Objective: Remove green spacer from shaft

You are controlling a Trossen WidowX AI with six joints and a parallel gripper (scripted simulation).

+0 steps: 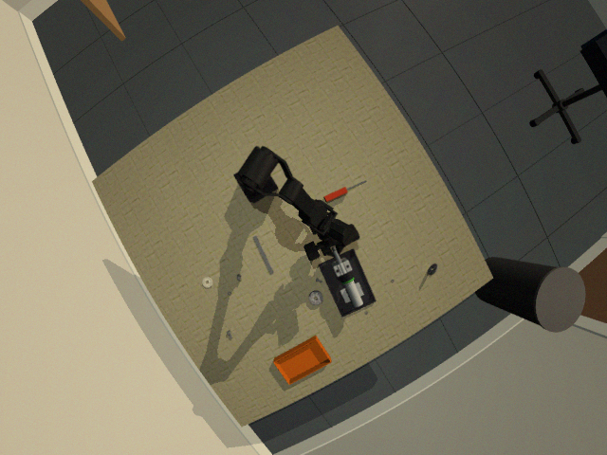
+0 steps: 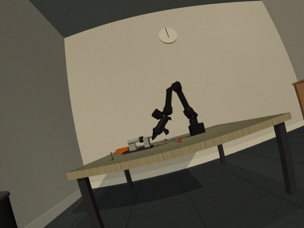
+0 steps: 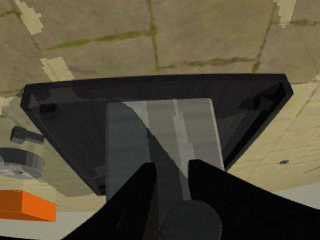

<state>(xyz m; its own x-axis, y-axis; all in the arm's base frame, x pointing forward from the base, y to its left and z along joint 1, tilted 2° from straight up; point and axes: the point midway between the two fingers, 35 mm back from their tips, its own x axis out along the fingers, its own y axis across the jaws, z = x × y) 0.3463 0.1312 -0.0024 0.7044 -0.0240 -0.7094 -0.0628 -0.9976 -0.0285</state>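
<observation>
Right now the grey shaft is 30 mm ahead of my gripper tip and 20 mm above it. The rest, counted from my gripper tip: orange tray 330 mm ahead, 310 mm to the right, 50 mm below; then red-handled screwdriver 200 mm behind, 160 mm to the left, 50 mm below; then green spacer 100 mm ahead, 20 mm above, 10 mm to the right.
</observation>
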